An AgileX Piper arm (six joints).
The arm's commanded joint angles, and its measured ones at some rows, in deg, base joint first. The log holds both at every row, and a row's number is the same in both.
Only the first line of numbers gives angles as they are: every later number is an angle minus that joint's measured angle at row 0.
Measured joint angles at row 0: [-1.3 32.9 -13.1 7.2 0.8 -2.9]
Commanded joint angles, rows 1 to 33: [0.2 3.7 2.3 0.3 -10.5 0.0]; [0.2 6.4 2.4 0.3 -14.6 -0.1]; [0.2 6.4 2.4 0.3 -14.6 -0.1]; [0.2 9.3 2.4 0.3 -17.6 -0.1]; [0.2 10.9 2.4 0.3 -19.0 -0.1]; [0.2 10.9 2.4 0.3 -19.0 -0.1]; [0.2 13.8 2.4 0.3 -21.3 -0.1]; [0.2 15.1 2.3 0.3 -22.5 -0.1]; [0.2 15.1 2.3 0.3 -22.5 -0.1]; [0.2 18.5 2.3 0.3 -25.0 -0.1]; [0.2 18.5 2.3 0.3 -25.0 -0.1]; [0.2 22.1 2.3 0.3 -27.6 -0.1]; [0.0 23.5 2.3 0.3 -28.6 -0.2]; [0.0 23.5 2.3 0.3 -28.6 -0.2]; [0.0 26.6 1.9 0.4 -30.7 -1.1]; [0.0 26.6 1.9 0.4 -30.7 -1.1]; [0.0 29.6 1.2 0.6 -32.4 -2.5]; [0.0 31.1 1.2 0.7 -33.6 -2.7]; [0.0 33.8 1.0 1.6 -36.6 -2.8]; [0.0 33.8 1.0 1.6 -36.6 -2.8]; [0.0 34.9 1.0 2.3 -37.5 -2.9]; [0.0 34.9 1.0 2.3 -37.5 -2.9]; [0.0 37.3 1.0 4.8 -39.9 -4.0]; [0.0 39.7 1.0 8.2 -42.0 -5.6]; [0.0 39.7 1.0 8.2 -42.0 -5.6]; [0.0 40.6 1.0 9.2 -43.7 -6.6]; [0.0 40.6 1.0 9.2 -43.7 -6.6]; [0.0 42.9 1.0 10.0 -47.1 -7.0]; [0.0 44.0 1.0 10.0 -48.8 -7.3]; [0.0 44.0 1.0 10.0 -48.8 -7.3]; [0.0 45.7 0.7 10.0 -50.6 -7.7]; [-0.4 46.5 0.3 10.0 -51.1 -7.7]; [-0.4 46.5 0.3 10.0 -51.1 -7.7]
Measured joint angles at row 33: [0.0 45.7 1.1 9.8 -48.5 -6.9]
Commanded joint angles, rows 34 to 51: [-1.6 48.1 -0.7 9.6 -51.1 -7.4]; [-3.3 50.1 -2.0 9.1 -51.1 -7.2]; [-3.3 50.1 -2.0 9.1 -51.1 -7.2]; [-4.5 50.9 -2.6 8.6 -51.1 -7.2]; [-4.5 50.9 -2.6 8.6 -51.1 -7.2]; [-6.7 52.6 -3.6 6.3 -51.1 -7.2]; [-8.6 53.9 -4.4 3.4 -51.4 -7.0]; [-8.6 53.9 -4.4 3.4 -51.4 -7.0]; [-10.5 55.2 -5.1 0.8 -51.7 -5.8]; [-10.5 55.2 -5.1 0.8 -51.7 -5.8]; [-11.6 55.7 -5.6 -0.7 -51.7 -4.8]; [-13.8 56.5 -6.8 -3.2 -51.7 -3.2]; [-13.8 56.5 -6.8 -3.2 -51.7 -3.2]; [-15.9 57.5 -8.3 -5.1 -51.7 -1.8]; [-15.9 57.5 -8.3 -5.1 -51.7 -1.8]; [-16.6 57.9 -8.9 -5.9 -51.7 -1.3]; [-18.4 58.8 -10.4 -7.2 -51.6 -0.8]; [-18.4 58.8 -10.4 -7.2 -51.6 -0.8]
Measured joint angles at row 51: [-15.9 58.0 -8.1 -5.2 -50.6 -2.1]
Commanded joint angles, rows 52 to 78: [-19.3 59.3 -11.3 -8.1 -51.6 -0.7]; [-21.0 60.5 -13.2 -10.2 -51.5 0.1]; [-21.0 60.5 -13.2 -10.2 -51.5 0.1]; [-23.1 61.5 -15.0 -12.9 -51.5 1.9]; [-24.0 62.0 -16.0 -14.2 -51.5 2.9]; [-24.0 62.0 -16.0 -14.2 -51.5 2.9]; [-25.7 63.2 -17.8 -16.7 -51.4 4.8]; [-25.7 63.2 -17.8 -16.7 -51.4 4.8]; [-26.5 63.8 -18.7 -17.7 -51.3 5.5]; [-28.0 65.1 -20.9 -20.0 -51.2 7.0]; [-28.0 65.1 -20.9 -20.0 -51.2 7.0]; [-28.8 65.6 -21.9 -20.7 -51.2 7.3]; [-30.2 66.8 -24.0 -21.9 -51.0 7.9]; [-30.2 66.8 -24.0 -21.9 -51.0 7.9]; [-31.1 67.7 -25.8 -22.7 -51.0 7.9]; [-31.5 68.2 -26.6 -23.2 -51.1 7.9]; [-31.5 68.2 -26.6 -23.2 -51.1 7.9]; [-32.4 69.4 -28.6 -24.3 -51.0 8.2]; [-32.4 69.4 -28.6 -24.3 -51.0 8.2]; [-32.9 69.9 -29.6 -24.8 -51.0 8.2]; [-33.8 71.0 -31.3 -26.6 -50.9 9.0]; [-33.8 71.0 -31.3 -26.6 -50.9 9.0]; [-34.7 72.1 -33.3 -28.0 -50.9 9.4]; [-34.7 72.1 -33.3 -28.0 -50.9 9.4]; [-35.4 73.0 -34.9 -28.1 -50.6 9.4]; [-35.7 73.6 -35.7 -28.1 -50.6 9.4]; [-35.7 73.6 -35.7 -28.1 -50.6 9.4]
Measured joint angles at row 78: [-34.8 72.5 -33.4 -26.8 -50.5 9.0]
